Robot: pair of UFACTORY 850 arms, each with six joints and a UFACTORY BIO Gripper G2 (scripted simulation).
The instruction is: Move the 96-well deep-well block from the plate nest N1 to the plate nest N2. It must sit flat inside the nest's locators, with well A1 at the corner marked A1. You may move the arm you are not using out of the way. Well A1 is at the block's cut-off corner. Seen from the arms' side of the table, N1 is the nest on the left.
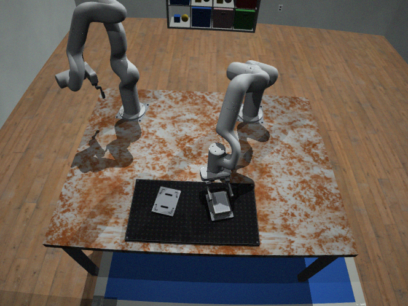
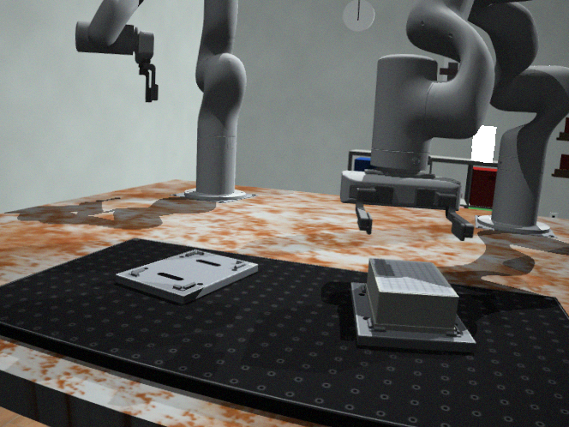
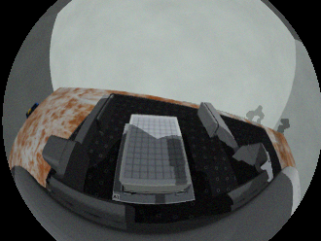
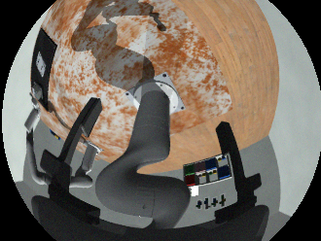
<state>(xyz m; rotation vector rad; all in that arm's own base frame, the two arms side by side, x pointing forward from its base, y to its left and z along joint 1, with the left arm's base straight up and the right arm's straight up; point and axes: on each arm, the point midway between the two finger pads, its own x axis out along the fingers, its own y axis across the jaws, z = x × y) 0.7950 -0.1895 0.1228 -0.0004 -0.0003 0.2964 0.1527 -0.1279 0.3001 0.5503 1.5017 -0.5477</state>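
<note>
Now: left hand 8 cm above the white deep-well block and 1 cm short of it. Round my left hand: nest N2 (29 cm to the right, 10 cm below, 2 cm behind); A1 label (10 cm below, 7 cm behind, 4 cm to the left); nest N1 (10 cm below, 1 cm ahead).
</note>
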